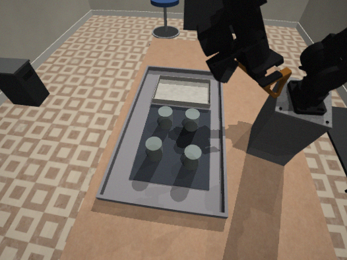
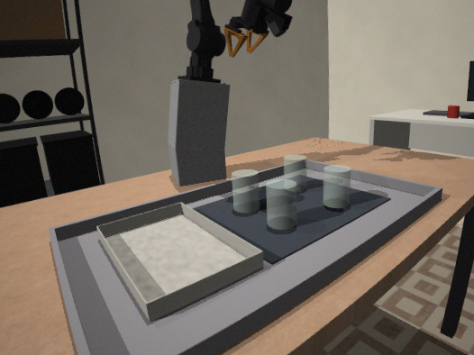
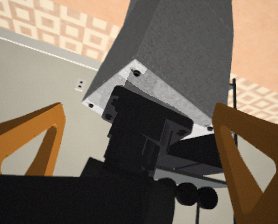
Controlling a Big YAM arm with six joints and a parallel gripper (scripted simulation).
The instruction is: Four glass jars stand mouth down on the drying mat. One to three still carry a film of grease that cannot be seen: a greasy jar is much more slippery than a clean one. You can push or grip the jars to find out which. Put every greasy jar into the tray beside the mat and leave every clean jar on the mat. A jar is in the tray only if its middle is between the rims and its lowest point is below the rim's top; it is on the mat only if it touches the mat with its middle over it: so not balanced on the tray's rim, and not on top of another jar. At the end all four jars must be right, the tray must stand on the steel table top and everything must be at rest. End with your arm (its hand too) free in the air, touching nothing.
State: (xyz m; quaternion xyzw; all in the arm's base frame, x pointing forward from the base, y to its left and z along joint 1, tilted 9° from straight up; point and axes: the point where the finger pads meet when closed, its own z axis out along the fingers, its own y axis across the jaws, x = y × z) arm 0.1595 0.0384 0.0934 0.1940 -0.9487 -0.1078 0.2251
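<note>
Right now the rimmed steel table top is 25 cm ahead of my hand, 17 cm to the right of it and 39 cm below it. Round my hand: pale tray: 23 cm ahead, 38 cm to the right, 38 cm below; then dark drying mat: 24 cm ahead, 6 cm to the right, 39 cm below.
</note>
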